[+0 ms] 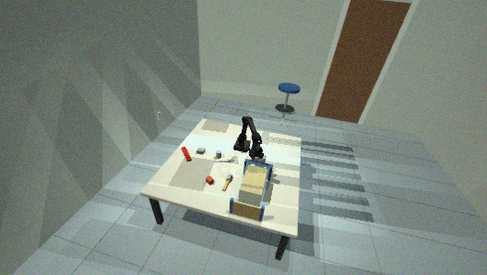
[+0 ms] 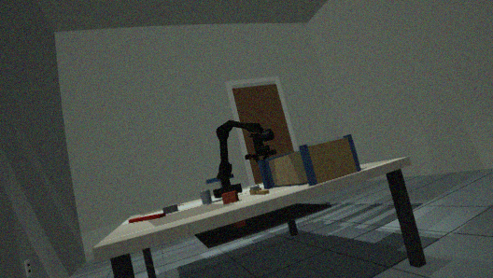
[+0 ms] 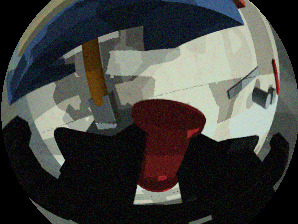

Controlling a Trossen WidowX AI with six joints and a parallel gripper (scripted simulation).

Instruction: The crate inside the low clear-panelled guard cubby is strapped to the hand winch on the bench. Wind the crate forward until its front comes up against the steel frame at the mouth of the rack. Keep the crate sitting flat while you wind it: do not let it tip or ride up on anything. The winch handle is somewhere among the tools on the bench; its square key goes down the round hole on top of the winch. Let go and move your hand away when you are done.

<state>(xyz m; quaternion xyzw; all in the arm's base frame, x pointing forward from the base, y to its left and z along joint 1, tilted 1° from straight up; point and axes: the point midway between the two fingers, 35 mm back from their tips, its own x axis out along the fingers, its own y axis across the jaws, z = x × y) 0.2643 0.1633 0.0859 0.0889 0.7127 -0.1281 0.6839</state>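
Now: gripper tip 30 mm to the right of the winch handle, 30 mm past it and 10 mm above it. Round my gripper tip: winch (80 mm below, 80 mm behind, 70 mm to the left); then red knob (20 mm above); then blue frame (90 mm ahead, 70 mm to the left, 10 mm below).
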